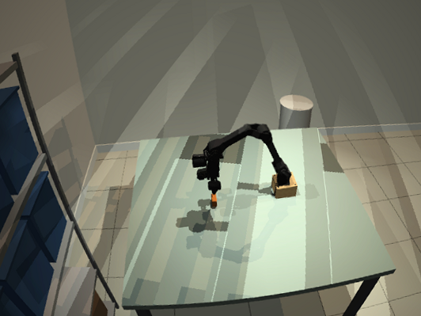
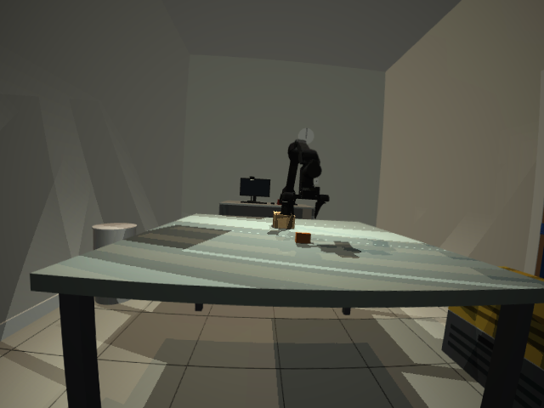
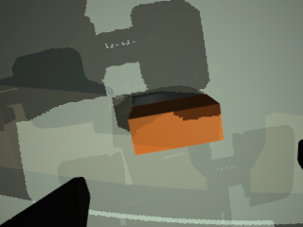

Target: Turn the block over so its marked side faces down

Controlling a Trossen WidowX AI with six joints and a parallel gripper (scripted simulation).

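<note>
My gripper tip is now 10 mm past the orange block and 80 mm above it.
</note>
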